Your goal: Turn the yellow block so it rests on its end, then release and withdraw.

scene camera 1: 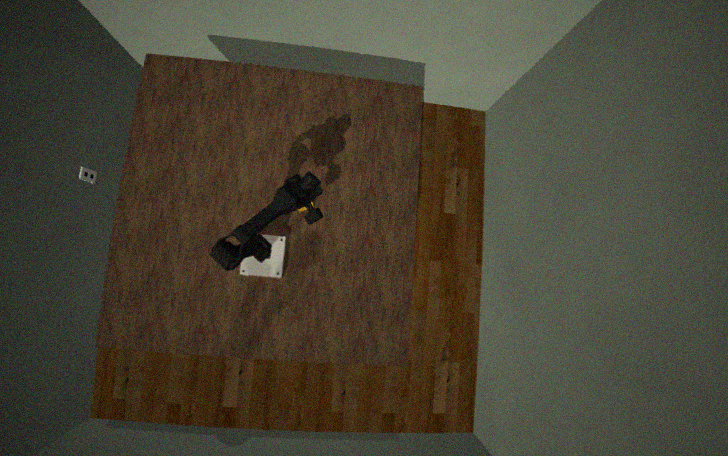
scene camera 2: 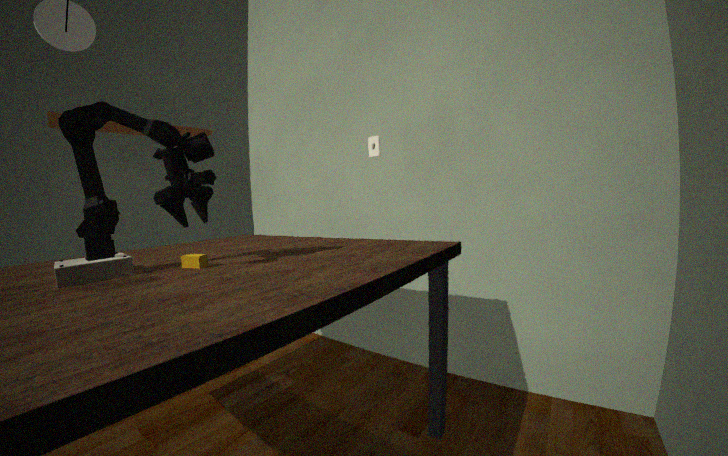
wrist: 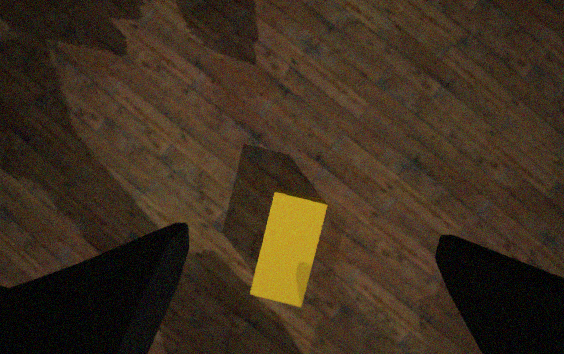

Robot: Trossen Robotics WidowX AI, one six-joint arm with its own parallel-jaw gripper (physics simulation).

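The yellow block (scene camera 1: 302,209) (scene camera 2: 193,261) (wrist: 288,250) lies flat on its long side on the wooden table (scene camera 1: 188,134) (scene camera 2: 134,333). In scene camera 1 the arm covers part of it. In the wrist view its long top face shows whole, tilted slightly from the vertical of the picture. My gripper (scene camera 2: 196,223) (wrist: 314,241) is open and empty. It points down and hangs well above the block, touching nothing. In the wrist view the block shows between the two fingers, nearer the left one. The fingertips cannot be made out in scene camera 1.
The arm's white base plate (scene camera 1: 275,263) (scene camera 2: 94,272) stands on the table close to the block. The arm's shadow falls across the table beyond the block. The table's edge and a dark table leg (scene camera 2: 437,349) show in scene camera 2.
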